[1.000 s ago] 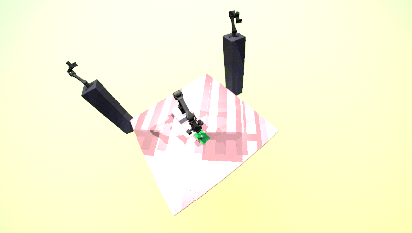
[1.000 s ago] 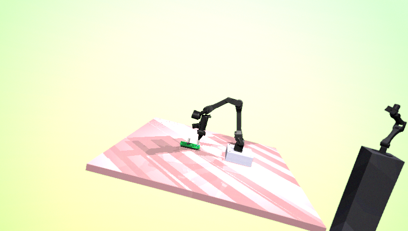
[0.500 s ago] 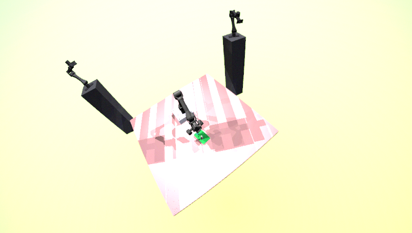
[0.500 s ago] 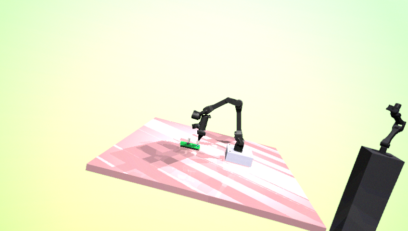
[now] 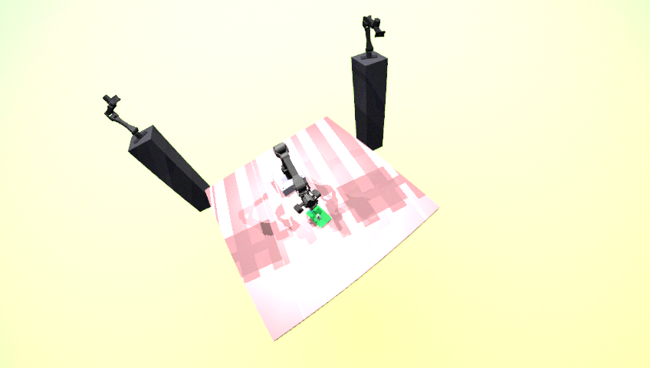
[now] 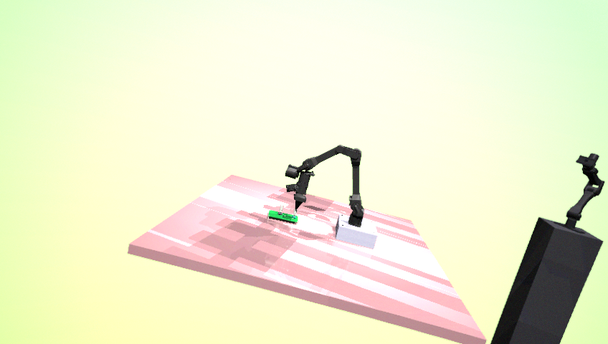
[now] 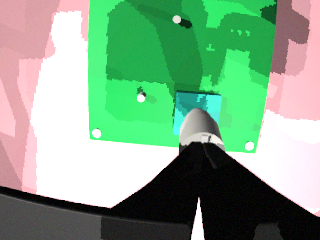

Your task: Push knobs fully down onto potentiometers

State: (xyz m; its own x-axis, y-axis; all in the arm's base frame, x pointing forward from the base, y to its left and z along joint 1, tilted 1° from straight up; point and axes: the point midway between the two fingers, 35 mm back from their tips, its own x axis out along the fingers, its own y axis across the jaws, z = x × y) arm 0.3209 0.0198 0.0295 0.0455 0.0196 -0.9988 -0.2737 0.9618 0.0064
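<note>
Now: gripper tip 70 mm short of the knob, 20 mm to the right of it and 20 mm above it.
</note>
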